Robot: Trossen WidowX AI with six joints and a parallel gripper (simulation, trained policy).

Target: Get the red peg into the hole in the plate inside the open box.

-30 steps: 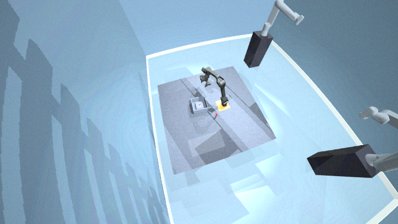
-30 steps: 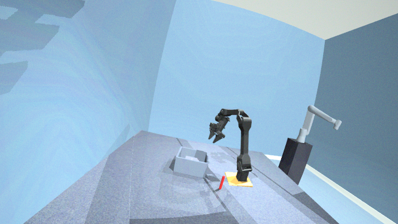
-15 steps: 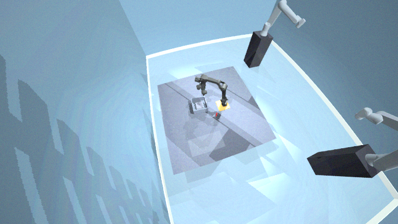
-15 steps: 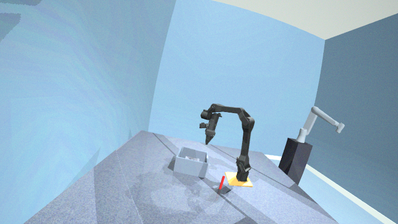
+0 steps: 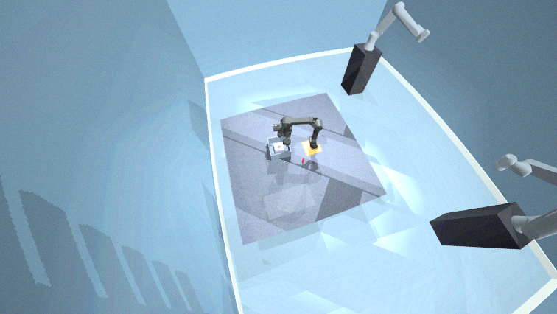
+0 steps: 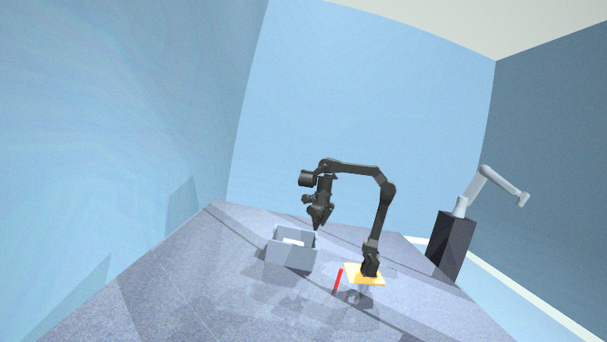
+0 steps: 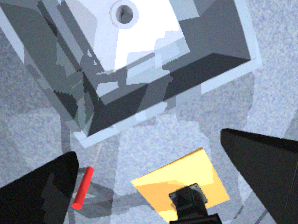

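Right now the red peg is 80 mm behind my gripper tip, 170 mm to the left of it and 120 mm below it. The rest, counted from my gripper tip: grey box 80 mm ahead, 20 mm to the right, 130 mm below; then plate 80 mm ahead, 20 mm to the right, 110 mm below.
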